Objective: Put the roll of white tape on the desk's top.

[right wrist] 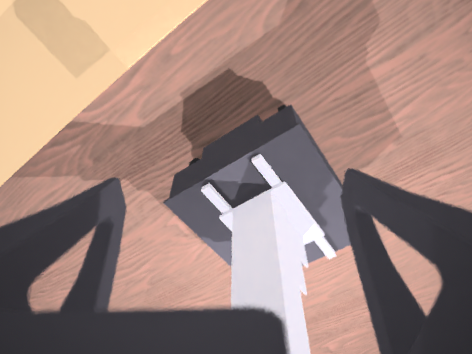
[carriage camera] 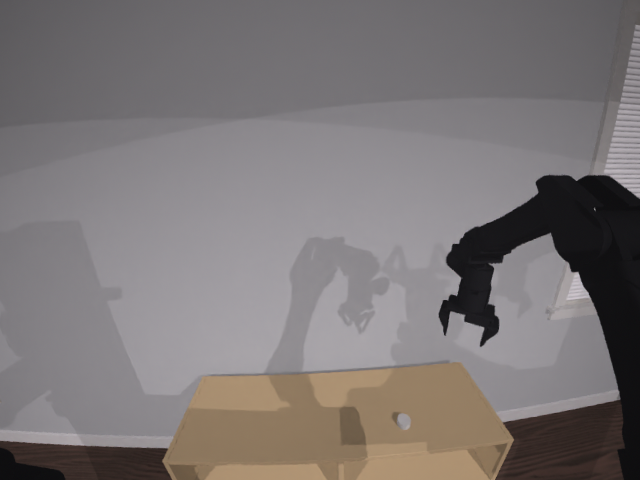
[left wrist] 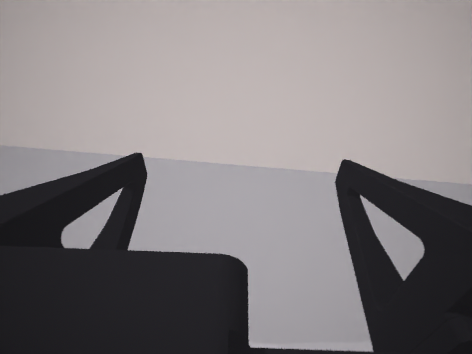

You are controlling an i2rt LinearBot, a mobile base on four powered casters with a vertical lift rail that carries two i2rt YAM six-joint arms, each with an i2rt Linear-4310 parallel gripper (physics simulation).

Labels:
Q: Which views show the left gripper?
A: The left wrist view only.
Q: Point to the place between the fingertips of the right gripper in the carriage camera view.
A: At 462,339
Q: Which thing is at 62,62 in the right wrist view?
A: A tan shelf unit.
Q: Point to a tan shelf unit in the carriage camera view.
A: At 340,418

